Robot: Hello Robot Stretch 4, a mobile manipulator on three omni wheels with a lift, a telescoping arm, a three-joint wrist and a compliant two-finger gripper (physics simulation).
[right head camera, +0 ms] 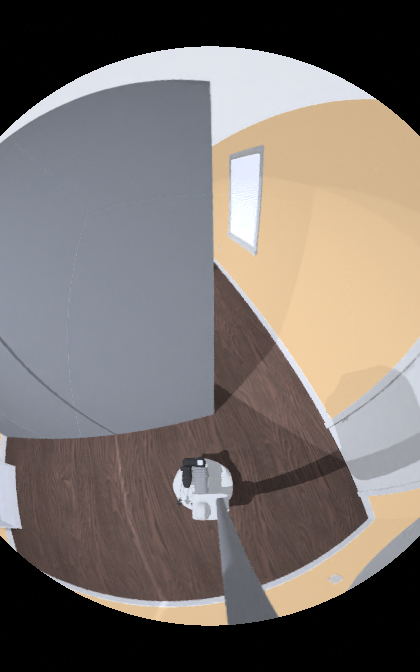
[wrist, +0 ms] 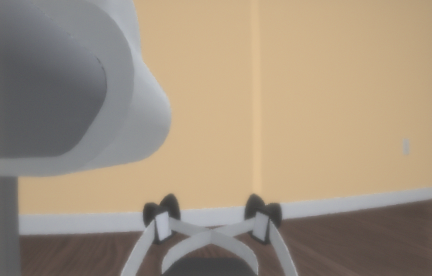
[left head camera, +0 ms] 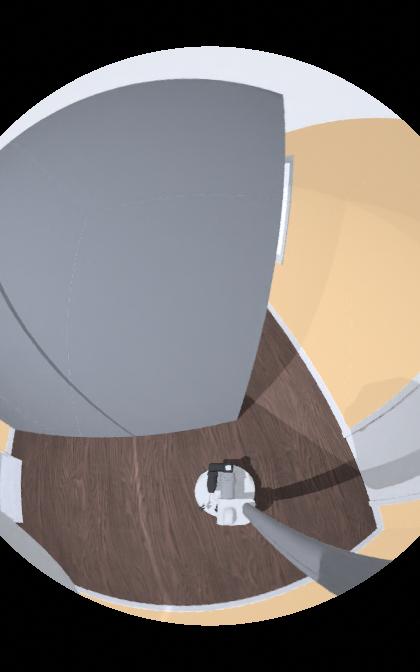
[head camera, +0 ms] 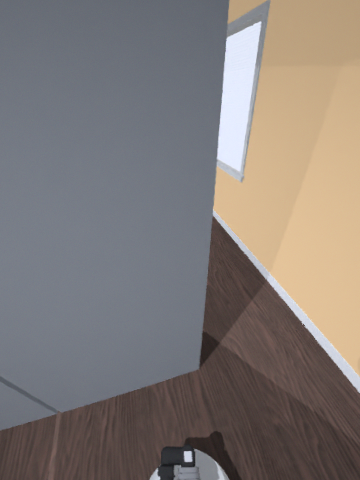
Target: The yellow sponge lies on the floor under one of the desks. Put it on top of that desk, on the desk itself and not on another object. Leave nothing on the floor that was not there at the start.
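Frame: origin at the robot's base, x back, y right, z up, level; centimetres.
Seen in the pictures: gripper, fingertip midpoint: (wrist: 212, 210).
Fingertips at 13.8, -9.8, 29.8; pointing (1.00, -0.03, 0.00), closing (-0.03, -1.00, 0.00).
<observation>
A point is followed by its place in that frame, as x, y, z.
My gripper (wrist: 212, 210) {13.8, -9.8, 29.9} is open in the wrist view, with its two fingertips well apart and no thing between them. Behind the fingertips show the yellow wall's white baseboard and the dark floor. In the head views the arm and wrist are folded in over the round base. The yellow sponge does not show in these views. No desk shows in them either.
A tall grey partition (head camera: 110, 200) {-54.8, -17.3, 131.3} (left head camera: 175, 275) (right head camera: 125, 275) stands close in front, its near corner just ahead of the base. Dark wood floor (head camera: 280, 350) {-71.8, 72.7, -2.7} runs between its right edge and the yellow wall (head camera: 320, 200) {-123.7, 93.7, 94.4} (right head camera: 300, 250). A window (right head camera: 245, 200) is in that wall.
</observation>
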